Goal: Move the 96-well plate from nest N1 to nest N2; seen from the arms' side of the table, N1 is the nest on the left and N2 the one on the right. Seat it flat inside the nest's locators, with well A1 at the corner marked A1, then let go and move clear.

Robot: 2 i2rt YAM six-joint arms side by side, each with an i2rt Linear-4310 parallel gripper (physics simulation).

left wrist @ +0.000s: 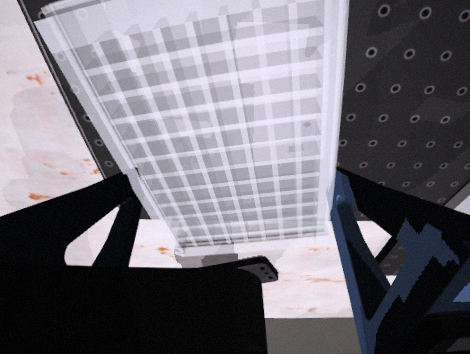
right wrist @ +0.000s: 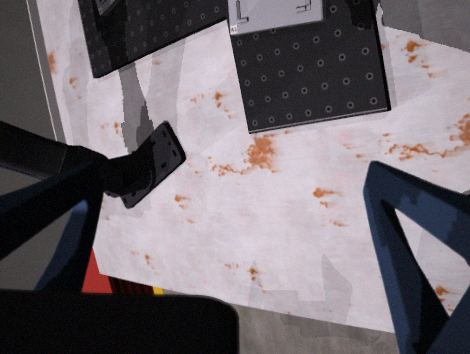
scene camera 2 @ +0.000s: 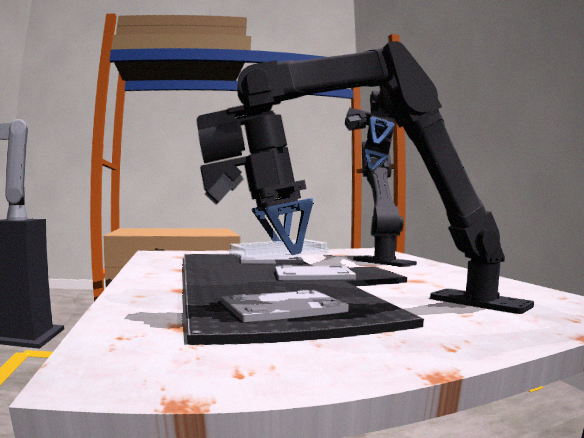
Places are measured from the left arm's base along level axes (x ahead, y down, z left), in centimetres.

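Pixels of known places: left gripper, fingertip midpoint: (left wrist: 234,178) (scene camera 2: 289,251); right gripper, fingertip midpoint: (right wrist: 233,176) (scene camera 2: 373,156); left arm's base, origin of the base link: (right wrist: 147,168) (scene camera 2: 480,302); right arm's base, origin of the base link: (scene camera 2: 384,262).
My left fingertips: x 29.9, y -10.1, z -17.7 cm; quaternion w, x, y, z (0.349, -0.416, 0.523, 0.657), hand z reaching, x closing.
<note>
For each thing: its top centre in the pictures, then the offset to it from my left fingertips. Level surfaces: height alone.
- clear 96-well plate, middle of its top: (left wrist: 226,175) (scene camera 2: 277,241) dx +1.8, dy -1.5, dz -0.5 cm
- third nest, middle of its top: (scene camera 2: 313,268) dx -22.5, dy +7.1, dz -20.6 cm
- black perforated board, its level: dy +8.8 cm
- rust-spotted white table, its level: dy +10.1 cm
The clear 96-well plate (scene camera 2: 240,248) (left wrist: 215,125) is between my left gripper's fingers, which press its two long sides. My left gripper (scene camera 2: 286,245) (left wrist: 234,178) is shut on it. In the scene view the plate looks level, at or just above a pale nest (scene camera 2: 252,260) at the back of the board; whether it is seated is hidden. Another pale nest (scene camera 2: 285,306) is nearest the camera, and a third nest (scene camera 2: 315,273) lies between. A nest (right wrist: 280,17) marked A1 shows in the right wrist view. My right gripper (scene camera 2: 378,147) (right wrist: 233,176) is open and empty, raised away from the plate.
The nests stand on a black perforated board (scene camera 2: 215,327) (left wrist: 400,70) (right wrist: 305,80). Two black arm bases (scene camera 2: 482,298) (scene camera 2: 385,260) stand on the rust-spotted white table (scene camera 2: 300,385). A rack (scene camera 2: 102,150) and a cardboard box (scene camera 2: 172,240) are behind the table.
</note>
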